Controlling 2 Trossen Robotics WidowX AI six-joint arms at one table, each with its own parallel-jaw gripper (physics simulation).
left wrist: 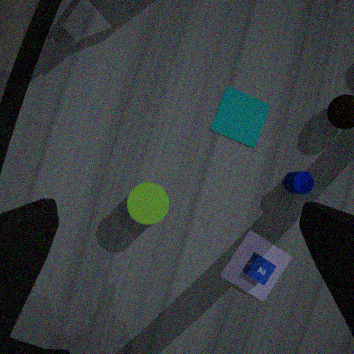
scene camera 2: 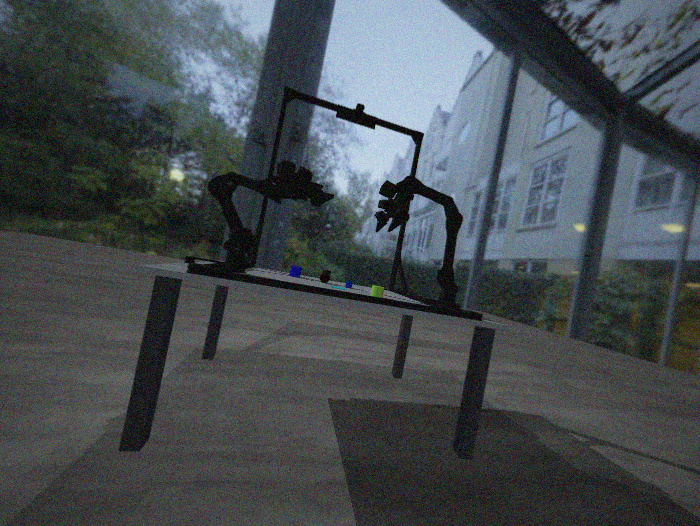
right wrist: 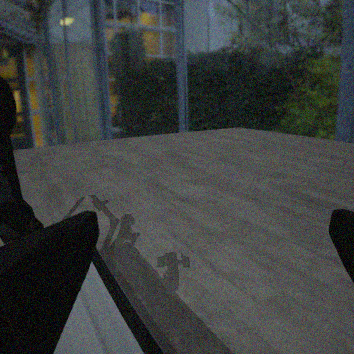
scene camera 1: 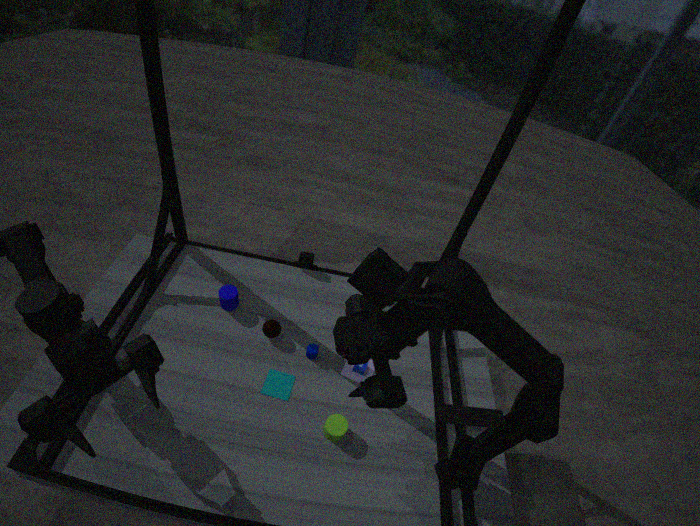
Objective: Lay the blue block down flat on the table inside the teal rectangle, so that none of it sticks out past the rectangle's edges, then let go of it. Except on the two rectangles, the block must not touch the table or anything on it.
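Places are measured from the left arm's base along level axes (x ahead, y left, z up), in millimetres.
Pixels of known places: left gripper, fingertip midpoint: [left wrist: 181,212] [scene camera 2: 382,231] [scene camera 1: 346,370]; right gripper, fingertip midpoint: [scene camera 2: 328,191] [right wrist: 214,222] [scene camera 1: 126,430]; left arm's base, origin of the base link: [scene camera 2: 446,305] [scene camera 1: 453,473]; right arm's base, origin of the base link: [scene camera 2: 233,266].
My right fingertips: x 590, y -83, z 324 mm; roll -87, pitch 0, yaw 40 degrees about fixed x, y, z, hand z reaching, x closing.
Note:
For each thing: its top centre in the pictures, then the offset to it from my right fingertips. "*": a spot on its surface instead.
- blue block, middle of its top: [left wrist: 261,270] [scene camera 1: 360,365] 433 mm back, 225 mm right, 324 mm down
- pale lilac rectangle, surface spot: [left wrist: 250,241] * 396 mm back, 215 mm right, 343 mm down
- teal rectangle, surface spot: [left wrist: 241,117] [scene camera 1: 279,383] [scene camera 2: 338,287] * 216 mm back, 202 mm right, 343 mm down
- lime cylinder, middle of its top: [left wrist: 147,203] [scene camera 1: 336,424] [scene camera 2: 378,286] 335 mm back, 70 mm right, 300 mm down
- small blue cylinder, middle of its top: [left wrist: 303,182] [scene camera 1: 312,348] [scene camera 2: 349,281] 310 mm back, 280 mm right, 312 mm down
- dark round object, middle of its top: [scene camera 1: 271,323] [scene camera 2: 325,273] 206 mm back, 353 mm right, 294 mm down
- larger blue cylinder, middle of its top: [scene camera 1: 228,291] [scene camera 2: 296,266] 88 mm back, 463 mm right, 290 mm down
The blue block [scene camera 1: 360,368] [left wrist: 260,268], with a white "2" on its top, rests on the pale lilac rectangle [left wrist: 250,241]. The teal rectangle [scene camera 1: 278,384] [scene camera 2: 339,287] [left wrist: 241,117] lies bare on the table. My left gripper [scene camera 2: 384,230] [left wrist: 181,212] is open and empty, high above the table and pointing down. In the left wrist view the block lies below and right of the point between the fingertips. In scene camera 1 the left gripper partly hides the lilac rectangle. My right gripper [scene camera 1: 125,430] [scene camera 2: 325,200] [right wrist: 214,222] is open and empty, raised at the picture's left.
A lime cylinder [scene camera 1: 336,425] [scene camera 2: 377,291] [left wrist: 148,203] stands near both rectangles. A small blue cylinder [scene camera 1: 312,351] [scene camera 2: 348,284] [left wrist: 300,182] stands between them, beyond it a dark round object [scene camera 1: 271,328] [scene camera 2: 324,276] [left wrist: 342,112] and a larger blue cylinder [scene camera 1: 228,297] [scene camera 2: 295,271]. Black frame bars edge the table.

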